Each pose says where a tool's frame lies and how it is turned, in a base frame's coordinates. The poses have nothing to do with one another.
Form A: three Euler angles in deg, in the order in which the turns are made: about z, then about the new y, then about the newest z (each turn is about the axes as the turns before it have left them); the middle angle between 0 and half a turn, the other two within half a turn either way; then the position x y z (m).
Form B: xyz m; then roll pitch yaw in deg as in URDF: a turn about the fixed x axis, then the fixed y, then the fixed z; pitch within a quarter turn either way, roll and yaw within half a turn. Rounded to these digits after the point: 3 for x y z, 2 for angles.
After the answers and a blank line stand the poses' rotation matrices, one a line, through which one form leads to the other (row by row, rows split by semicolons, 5 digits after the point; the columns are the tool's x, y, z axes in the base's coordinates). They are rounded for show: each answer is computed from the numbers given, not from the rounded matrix.
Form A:
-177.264 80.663 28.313 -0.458 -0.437 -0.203
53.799 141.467 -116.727 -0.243 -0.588 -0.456
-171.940 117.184 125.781 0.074 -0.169 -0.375
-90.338 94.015 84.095 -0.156 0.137 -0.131
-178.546 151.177 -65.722 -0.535 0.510 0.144
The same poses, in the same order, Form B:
-0.458 -0.437 -0.203 70.88 60.31 -104.02
-0.243 -0.588 -0.456 -144.58 -16.27 -14.70
0.074 -0.169 -0.375 122.34 -31.34 -100.16
-0.156 0.137 -0.131 94.04 5.89 0.08
-0.535 0.510 0.144 -153.36 11.43 69.89

-0.12003 0.11888 -0.98563; -0.48057 -0.87569 -0.04710; -0.86871 0.46800 0.16224
0.92852 -0.04973 0.36794; -0.24363 -0.82942 0.50270; 0.28017 -0.55641 -0.78225
-0.15073 -0.44894 -0.88076; -0.84070 0.52695 -0.12472; 0.52011 0.72165 -0.45685
0.99472 0.10247 -0.00588; 0.00134 -0.07025 -0.99753; -0.10263 0.99225 -0.07002
0.33698 0.80881 -0.48195; 0.92041 -0.39077 -0.01223; -0.19822 -0.43947 -0.87611

